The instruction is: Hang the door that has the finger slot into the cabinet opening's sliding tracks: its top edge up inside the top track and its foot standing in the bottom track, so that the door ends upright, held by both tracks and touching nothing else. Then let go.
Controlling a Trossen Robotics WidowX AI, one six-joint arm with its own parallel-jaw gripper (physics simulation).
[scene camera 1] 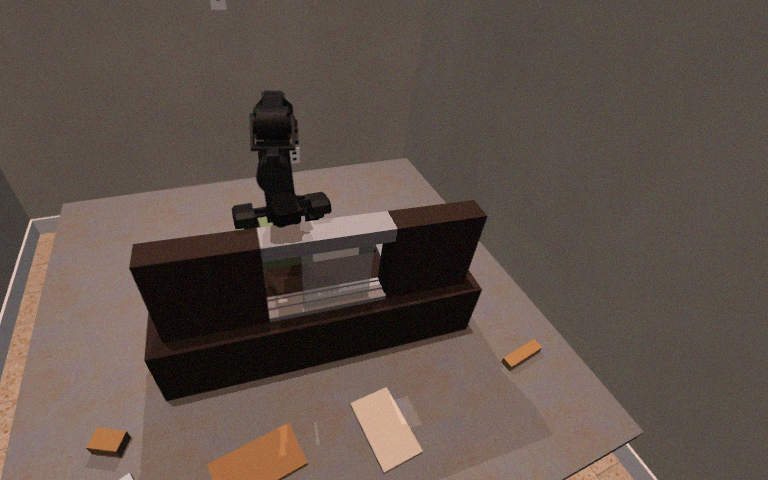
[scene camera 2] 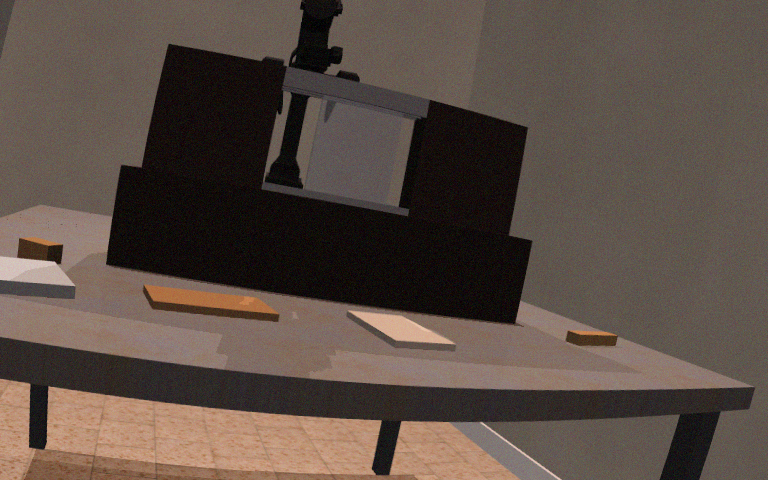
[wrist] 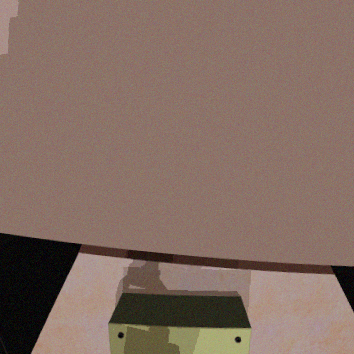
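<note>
A grey, seemingly see-through door panel stands upright in the opening, right of its middle. A pale strip crosses its upper part in scene camera 1; I cannot tell if this is the finger slot. Its top is hidden behind the top track. Its foot is at the bottom track; which groove it stands in is unclear. My gripper is open and empty, behind the top track, fingers down, tips partly hidden. A broad near surface, apparently the top track, fills most of the wrist view.
The dark cabinet flanks the opening. A green block is behind it. In front lie an orange slab, a cream slab, a white slab and small orange blocks.
</note>
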